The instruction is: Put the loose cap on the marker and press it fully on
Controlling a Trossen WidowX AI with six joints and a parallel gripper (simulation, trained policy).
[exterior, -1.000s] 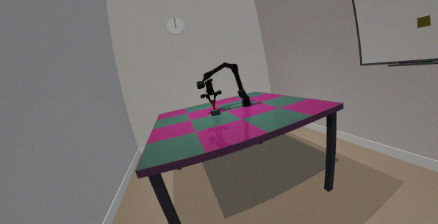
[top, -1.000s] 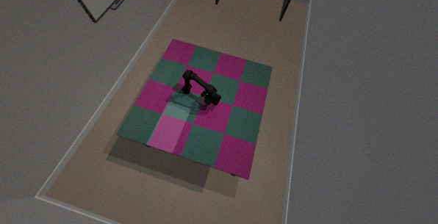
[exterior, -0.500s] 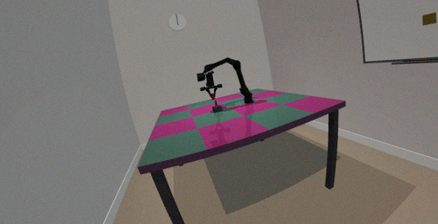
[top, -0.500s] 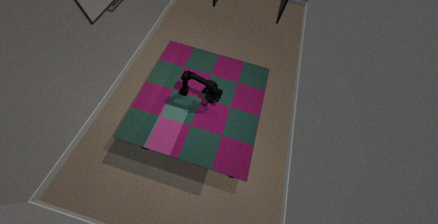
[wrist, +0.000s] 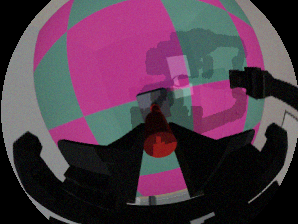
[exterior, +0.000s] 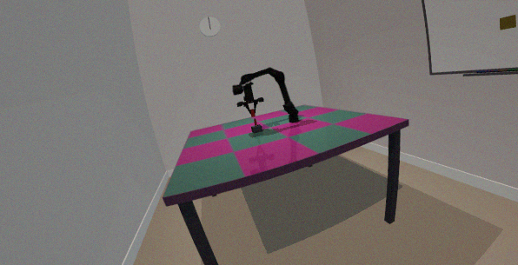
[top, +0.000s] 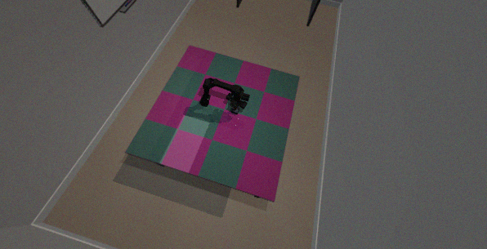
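My gripper tip is now 110 mm above the holder block and 10 mm past it. The rest, counted from my gripper tip: red cap: 10 mm above.
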